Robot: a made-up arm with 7 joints. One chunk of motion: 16 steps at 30 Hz.
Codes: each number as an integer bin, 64 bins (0 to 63) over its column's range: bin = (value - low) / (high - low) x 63, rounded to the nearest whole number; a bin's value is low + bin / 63 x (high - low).
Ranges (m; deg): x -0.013..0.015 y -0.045..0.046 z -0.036..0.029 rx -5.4..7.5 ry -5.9..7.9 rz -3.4..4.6
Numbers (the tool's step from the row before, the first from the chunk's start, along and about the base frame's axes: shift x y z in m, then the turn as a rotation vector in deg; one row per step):
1: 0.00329 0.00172 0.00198 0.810 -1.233 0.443
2: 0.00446 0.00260 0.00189 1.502 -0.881 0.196
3: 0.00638 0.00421 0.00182 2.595 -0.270 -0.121
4: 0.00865 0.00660 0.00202 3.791 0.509 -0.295
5: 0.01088 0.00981 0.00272 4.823 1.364 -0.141
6: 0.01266 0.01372 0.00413 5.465 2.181 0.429
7: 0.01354 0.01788 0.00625 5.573 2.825 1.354
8: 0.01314 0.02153 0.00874 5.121 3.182 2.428
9: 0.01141 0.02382 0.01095 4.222 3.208 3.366
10: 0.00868 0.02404 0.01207 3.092 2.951 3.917
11: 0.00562 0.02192 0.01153 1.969 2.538 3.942
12: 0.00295 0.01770 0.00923 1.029 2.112 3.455
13: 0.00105 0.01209 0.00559 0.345 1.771 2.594
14: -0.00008 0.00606 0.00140 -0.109 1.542 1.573
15: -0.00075 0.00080 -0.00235 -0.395 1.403 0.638
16: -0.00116 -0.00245 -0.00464 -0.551 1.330 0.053
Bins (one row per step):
1: 37 32 37 30 21 30
2: 39 33 37 34 23 28
3: 44 34 37 39 26 26
4: 49 36 37 45 29 24
5: 54 38 38 50 33 26
6: 58 41 39 53 37 30
7: 60 44 41 54 40 37
8: 59 46 43 51 41 46
9: 55 48 46 47 42 53
10: 49 48 47 41 40 58
11: 42 46 46 36 39 58
12: 36 43 44 31 37 54
13: 32 40 40 28 35 47
14: 29 35 36 26 34 39
15: 28 32 33 24 33 32
16: 27 29 30 24 33 27

